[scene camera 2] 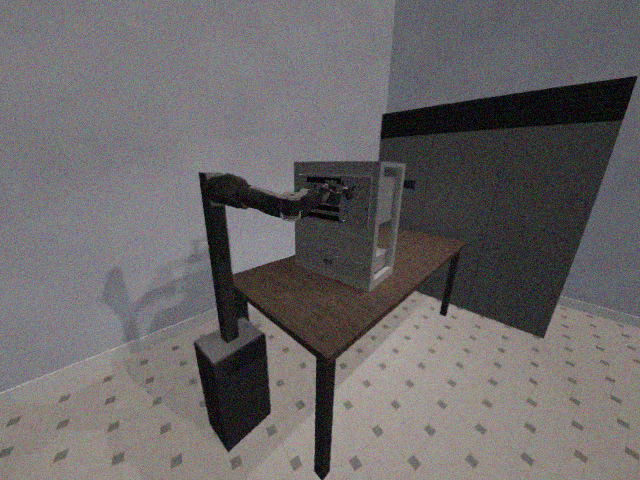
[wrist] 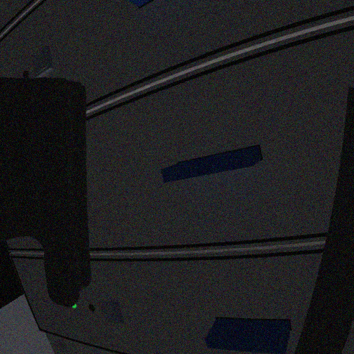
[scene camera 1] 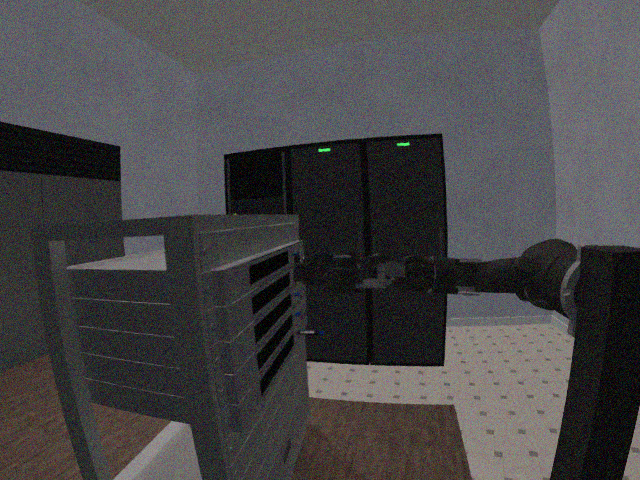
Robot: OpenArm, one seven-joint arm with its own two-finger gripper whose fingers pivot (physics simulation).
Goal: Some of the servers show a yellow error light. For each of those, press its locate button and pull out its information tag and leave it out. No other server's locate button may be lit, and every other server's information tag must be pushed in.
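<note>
The grey server rack point(scene camera 1: 180, 330) point(scene camera 2: 336, 242) stands on the table. My gripper point(scene camera 1: 305, 268) point(scene camera 2: 347, 191) point(wrist: 193, 212) is partly open at its front. In the wrist view a dark blue information tag point(wrist: 212, 164) lies between the fingers, with gaps on both sides. The left finger hides that server's lights and locate button. The server below shows a green light point(wrist: 74, 306), a dark error light point(wrist: 91, 307), an unlit locate button point(wrist: 112, 311) and a blue tag point(wrist: 250, 334). The server above shows an unlit button point(wrist: 43, 61) and part of its tag point(wrist: 141, 2). In scene camera 1 a lower tag point(scene camera 1: 308, 332) sticks out.
The rack stands on a brown wooden table point(scene camera 1: 382, 439) point(scene camera 2: 330, 315). Tall black cabinets point(scene camera 1: 330, 206) with green lights stand behind it. A dark grey cabinet point(scene camera 1: 62, 258) point(scene camera 2: 506, 206) stands by the wall. The arm reaches in from its post point(scene camera 1: 594, 361) point(scene camera 2: 219, 273).
</note>
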